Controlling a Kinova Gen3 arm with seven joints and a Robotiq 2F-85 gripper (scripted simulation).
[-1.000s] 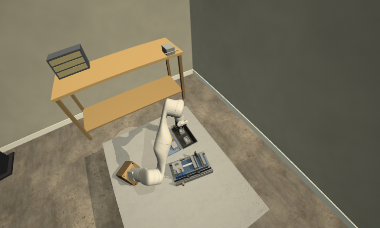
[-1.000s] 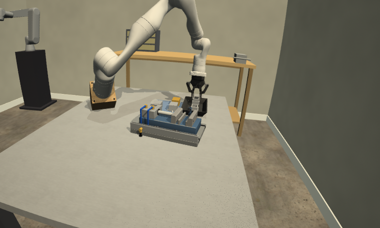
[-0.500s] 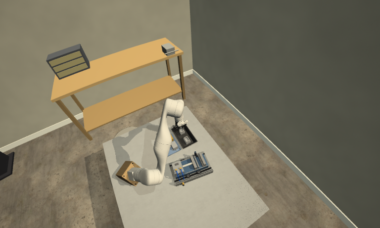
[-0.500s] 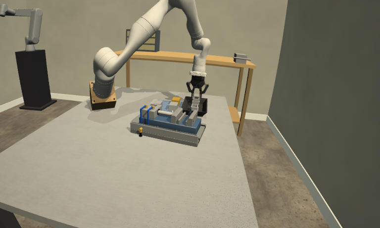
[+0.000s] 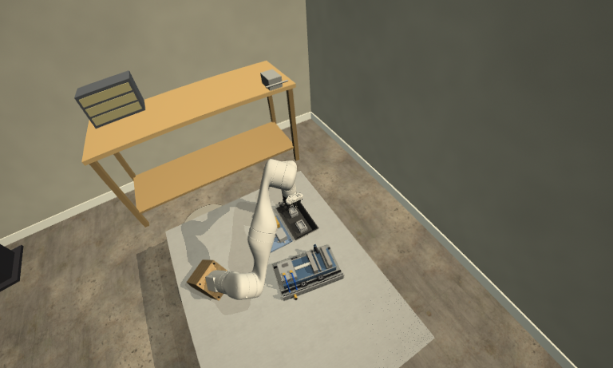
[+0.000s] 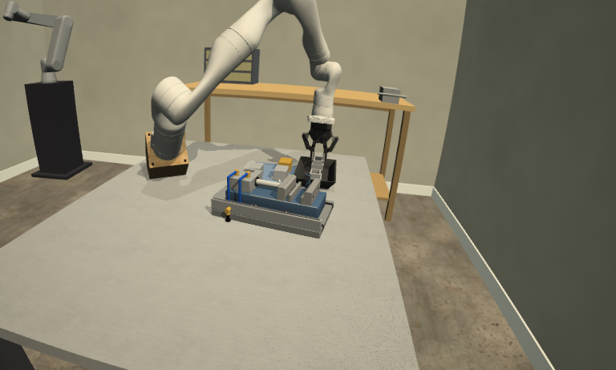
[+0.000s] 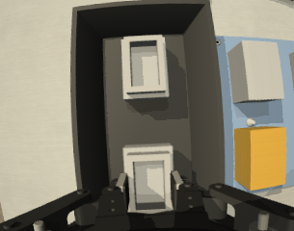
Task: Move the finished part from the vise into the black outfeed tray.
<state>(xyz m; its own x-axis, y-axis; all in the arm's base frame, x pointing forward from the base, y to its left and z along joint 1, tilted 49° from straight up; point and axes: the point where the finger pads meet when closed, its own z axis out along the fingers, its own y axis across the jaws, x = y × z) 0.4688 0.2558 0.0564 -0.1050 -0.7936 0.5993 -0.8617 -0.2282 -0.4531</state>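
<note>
The orange block is 12 cm behind my hand and 4 cm below it. The rest, counted from my hand: blue plate 17 cm behind, 6 cm below, 3 cm to the right.
</note>
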